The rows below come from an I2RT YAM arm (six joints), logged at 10 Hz.
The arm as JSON. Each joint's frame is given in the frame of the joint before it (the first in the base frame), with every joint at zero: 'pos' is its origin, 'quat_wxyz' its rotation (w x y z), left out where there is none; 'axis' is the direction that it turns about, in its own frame. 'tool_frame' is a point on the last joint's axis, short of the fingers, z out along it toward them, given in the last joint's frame.
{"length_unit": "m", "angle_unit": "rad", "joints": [
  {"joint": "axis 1", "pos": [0.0, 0.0, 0.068], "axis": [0.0, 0.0, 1.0]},
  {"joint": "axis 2", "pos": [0.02, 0.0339, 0.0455], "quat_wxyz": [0.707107, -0.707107, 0.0, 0.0], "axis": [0.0, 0.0, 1.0]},
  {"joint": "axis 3", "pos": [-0.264, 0.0, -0.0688], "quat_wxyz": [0.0, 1.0, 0.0, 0.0], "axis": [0.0, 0.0, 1.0]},
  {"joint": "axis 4", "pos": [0.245, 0.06, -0.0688], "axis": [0.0, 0.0, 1.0]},
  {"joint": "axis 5", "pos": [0.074, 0.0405, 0.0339], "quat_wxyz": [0.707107, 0.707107, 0.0, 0.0], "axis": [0.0, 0.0, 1.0]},
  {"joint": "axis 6", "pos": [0.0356, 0.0, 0.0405], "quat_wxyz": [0.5, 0.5, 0.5, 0.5], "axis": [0.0, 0.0, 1.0]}
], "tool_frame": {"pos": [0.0, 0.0, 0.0], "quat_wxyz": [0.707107, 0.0, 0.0, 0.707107]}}
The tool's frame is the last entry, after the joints.
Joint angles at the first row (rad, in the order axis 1, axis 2, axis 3, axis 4, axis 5, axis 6):
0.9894 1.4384 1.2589 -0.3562 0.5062 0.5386
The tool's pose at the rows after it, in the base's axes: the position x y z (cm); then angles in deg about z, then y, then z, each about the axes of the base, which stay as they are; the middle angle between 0 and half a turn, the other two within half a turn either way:
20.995 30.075 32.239 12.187 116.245 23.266
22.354 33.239 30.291 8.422 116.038 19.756
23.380 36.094 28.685 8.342 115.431 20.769
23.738 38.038 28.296 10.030 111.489 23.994
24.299 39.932 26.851 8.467 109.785 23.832
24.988 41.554 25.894 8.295 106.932 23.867
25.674 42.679 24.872 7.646 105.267 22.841
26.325 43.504 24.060 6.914 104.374 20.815
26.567 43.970 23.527 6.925 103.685 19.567
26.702 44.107 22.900 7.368 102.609 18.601
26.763 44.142 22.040 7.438 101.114 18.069
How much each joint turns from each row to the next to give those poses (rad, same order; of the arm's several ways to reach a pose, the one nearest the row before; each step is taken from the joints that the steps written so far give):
0.0215 0.1489 0.0831 0.0615 0.0290 -0.0293
0.0184 0.1393 0.0798 0.0369 0.0690 -0.0183
0.0138 0.1152 0.0722 0.0566 0.0002 -0.0108
0.0138 0.0571 0.0261 0.1243 -0.0169 -0.0399
0.0107 0.0797 0.0399 0.0707 0.0199 -0.0398
0.0046 0.0706 0.0414 0.0874 0.0153 -0.0353
0.0001 0.0599 0.0368 0.0537 0.0230 -0.0246
-0.0016 0.0506 0.0414 0.0200 0.0353 -0.0108
0.0015 0.0277 0.0185 0.0184 0.0246 0.0000
0.0000 0.0153 -0.0092 0.0444 0.0199 -0.0015
0.0000 0.0138 -0.0260 0.0720 0.0138 -0.0184

